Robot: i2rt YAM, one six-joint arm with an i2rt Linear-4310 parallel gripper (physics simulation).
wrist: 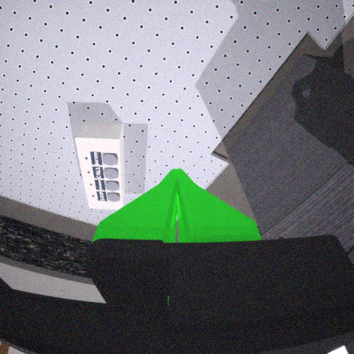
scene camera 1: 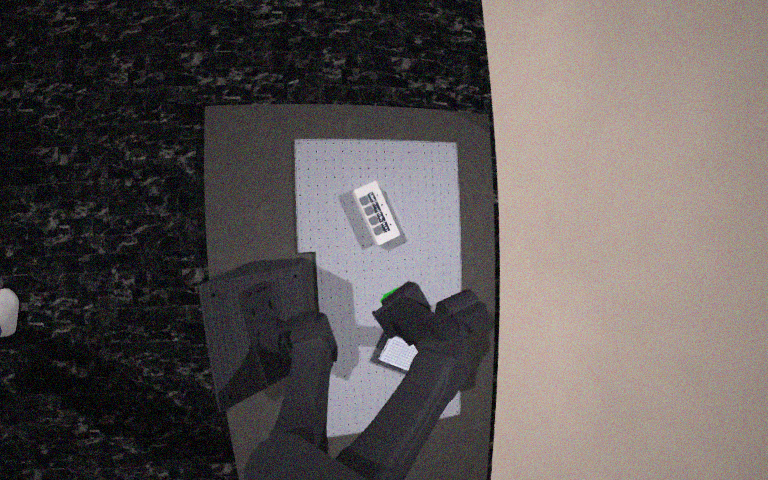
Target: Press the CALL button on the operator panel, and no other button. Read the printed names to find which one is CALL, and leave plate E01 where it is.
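Where they show: gripper, fingertip midpoint: (scene camera 1: 385, 297); arm's base, link origin: (scene camera 1: 265, 333).
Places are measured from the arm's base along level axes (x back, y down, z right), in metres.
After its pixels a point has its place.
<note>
The operator panel (scene camera 1: 376, 212) @[x -0.325, y 0.219, z -0.161 m] (wrist: 99, 167) is a white box with a row of four round grey buttons beside dark printed labels. In the wrist view CALL is readable at the second button (wrist: 111, 172) from the top; the bottom label reads STOP. The names are too small to read in the scene view. My gripper (scene camera 1: 389, 294) @[x -0.256, y 0.042, z 0.022 m] (wrist: 176, 177) is shut and empty, its green fingertips together, above the pegboard and apart from the panel. The white plate (scene camera 1: 398, 353) @[x -0.267, y 0.247, z 0.264 m] in its dark holder, presumably E01, is partly hidden by my arm and does not show in the wrist view.
The panel and plate are on a white pegboard (scene camera 1: 419, 169) @[x -0.503, y 0.272, z -0.249 m] (wrist: 165, 30) on a brown-grey table top (scene camera 1: 249, 169) @[x -0.021, y 0.284, z -0.389 m]. The arm's dark base (scene camera 1: 294, 277) @[x -0.082, y 0.064, z -0.080 m] borders the board's lower left. A white rounded object (scene camera 1: 7, 311) shows at the scene view's left edge.
</note>
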